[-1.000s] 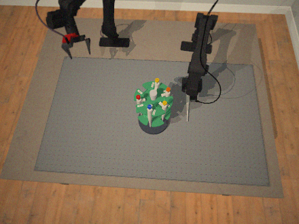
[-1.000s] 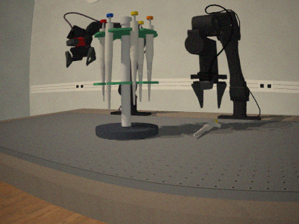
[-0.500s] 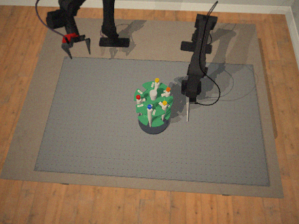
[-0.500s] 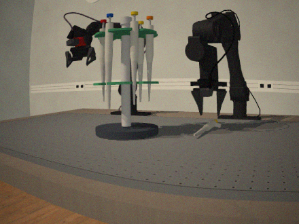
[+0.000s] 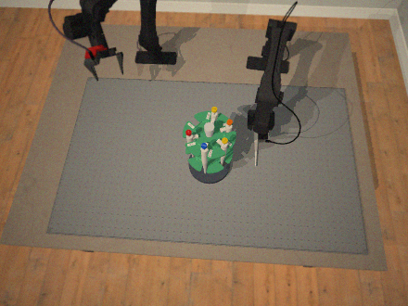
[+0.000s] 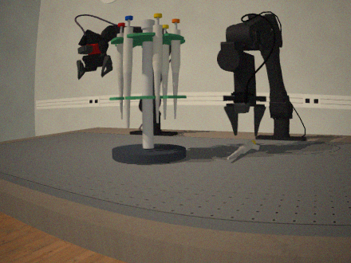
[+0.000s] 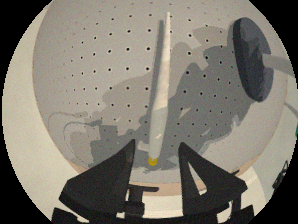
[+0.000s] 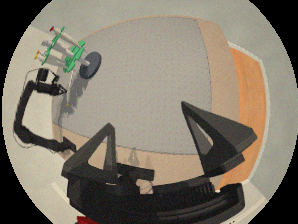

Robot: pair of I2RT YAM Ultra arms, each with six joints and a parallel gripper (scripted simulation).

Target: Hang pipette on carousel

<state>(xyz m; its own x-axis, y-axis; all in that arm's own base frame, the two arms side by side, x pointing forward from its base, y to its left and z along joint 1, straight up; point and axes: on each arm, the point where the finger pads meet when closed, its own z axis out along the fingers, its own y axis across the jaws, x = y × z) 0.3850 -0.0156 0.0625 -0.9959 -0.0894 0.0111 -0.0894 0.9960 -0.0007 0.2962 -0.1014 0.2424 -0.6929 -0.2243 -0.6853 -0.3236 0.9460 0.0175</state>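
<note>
My left hand is 2 cm short of the pipette, 1 cm to the right of it and 4 cm above it.
</note>
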